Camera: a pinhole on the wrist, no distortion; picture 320 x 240 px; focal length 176.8 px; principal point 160.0 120.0 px. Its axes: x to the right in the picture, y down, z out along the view. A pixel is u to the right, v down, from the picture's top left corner.
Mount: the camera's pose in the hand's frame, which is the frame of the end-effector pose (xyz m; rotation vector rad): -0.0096 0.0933 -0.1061 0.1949 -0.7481 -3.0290
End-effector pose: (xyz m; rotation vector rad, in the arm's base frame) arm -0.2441 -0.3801 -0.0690 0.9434 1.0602 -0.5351
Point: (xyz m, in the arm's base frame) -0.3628 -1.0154 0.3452
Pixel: outside the picture
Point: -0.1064 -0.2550 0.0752
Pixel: 206.0 32.1
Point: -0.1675 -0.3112 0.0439
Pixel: 222.0 134.6
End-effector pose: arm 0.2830 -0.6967 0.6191 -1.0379 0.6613 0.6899
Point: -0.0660 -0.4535 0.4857
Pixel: 167.0 27.4
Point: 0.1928 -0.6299 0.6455
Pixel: 202.6 230.9
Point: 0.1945 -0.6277 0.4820
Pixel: 26.4 96.5
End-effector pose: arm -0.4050 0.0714 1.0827 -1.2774 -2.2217 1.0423
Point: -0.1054 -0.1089 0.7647
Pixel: 292.0 48.5
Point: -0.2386 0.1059 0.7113
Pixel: 155.5 41.5
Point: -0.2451 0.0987 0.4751
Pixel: 146.7 48.1
